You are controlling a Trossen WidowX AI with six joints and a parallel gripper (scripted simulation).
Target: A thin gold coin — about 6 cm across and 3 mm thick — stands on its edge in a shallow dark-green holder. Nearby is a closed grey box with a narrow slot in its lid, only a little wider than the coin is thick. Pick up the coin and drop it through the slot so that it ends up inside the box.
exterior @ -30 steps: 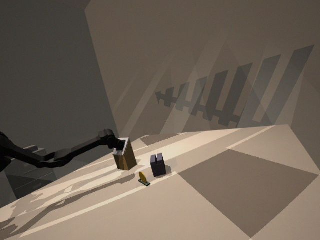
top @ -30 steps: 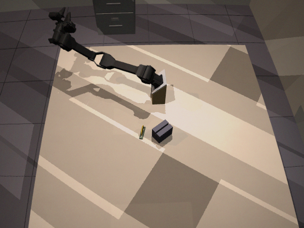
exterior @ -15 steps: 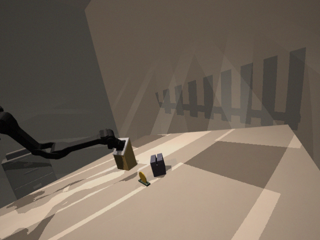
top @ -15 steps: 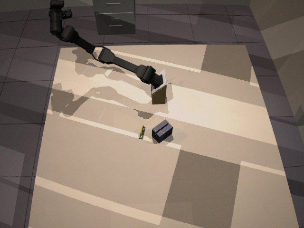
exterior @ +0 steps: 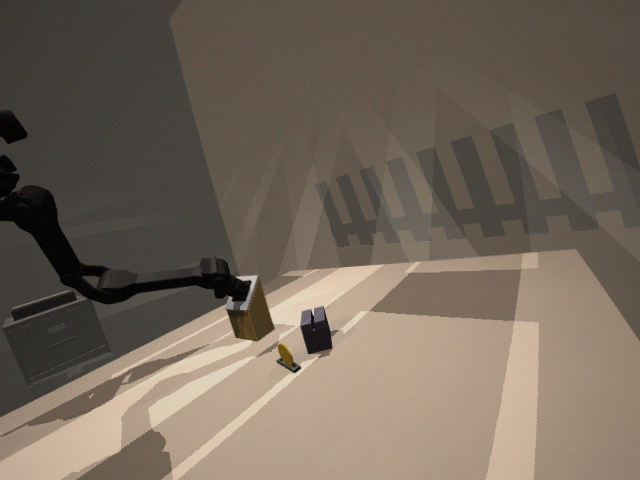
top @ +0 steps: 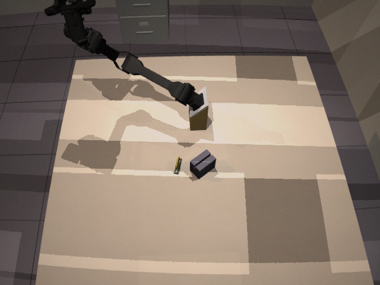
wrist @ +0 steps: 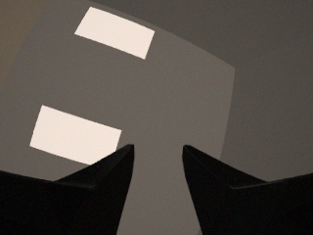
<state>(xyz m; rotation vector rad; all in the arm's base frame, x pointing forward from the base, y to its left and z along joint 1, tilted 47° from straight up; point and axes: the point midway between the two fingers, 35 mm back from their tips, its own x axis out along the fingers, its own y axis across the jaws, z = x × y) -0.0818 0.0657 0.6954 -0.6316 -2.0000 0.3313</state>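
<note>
The gold coin is 340 mm ahead of my gripper tip, 360 mm to the left of it and 670 mm below it.
</note>
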